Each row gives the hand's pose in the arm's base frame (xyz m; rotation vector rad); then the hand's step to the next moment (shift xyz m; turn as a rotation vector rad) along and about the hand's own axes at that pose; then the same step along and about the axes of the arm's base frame.
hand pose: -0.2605 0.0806 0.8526 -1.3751 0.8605 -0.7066
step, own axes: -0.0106 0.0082 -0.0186 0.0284 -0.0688 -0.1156
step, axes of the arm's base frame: -0.0219 -0.0002 -0.0069 -0.0789 -0.0911 0.0662
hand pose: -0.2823 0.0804 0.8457 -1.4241 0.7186 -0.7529
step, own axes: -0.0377 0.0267 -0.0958 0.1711 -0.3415 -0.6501
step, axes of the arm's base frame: -0.0990 -0.0253 -0.0295 -0.4360 -0.5211 0.3268
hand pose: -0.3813 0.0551 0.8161 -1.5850 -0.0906 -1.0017
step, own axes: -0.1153 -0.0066 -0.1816 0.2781 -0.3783 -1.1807
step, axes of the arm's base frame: -0.1741 -0.0978 -0.0804 -0.6764 -1.0039 0.3863
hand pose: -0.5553 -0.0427 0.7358 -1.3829 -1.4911 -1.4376
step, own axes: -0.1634 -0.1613 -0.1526 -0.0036 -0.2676 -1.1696
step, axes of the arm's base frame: -0.1456 -0.1619 -0.1690 -0.5011 -1.0796 0.1512
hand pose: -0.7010 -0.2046 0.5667 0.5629 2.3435 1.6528
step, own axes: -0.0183 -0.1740 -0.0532 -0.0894 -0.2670 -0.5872
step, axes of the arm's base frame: -0.0359 -0.1046 -0.1457 -0.1967 -0.6186 -0.0521
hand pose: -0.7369 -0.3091 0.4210 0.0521 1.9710 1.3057
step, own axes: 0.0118 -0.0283 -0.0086 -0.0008 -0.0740 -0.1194
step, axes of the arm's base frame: -0.0035 -0.0152 -0.0278 -0.0454 -0.1279 -0.0362
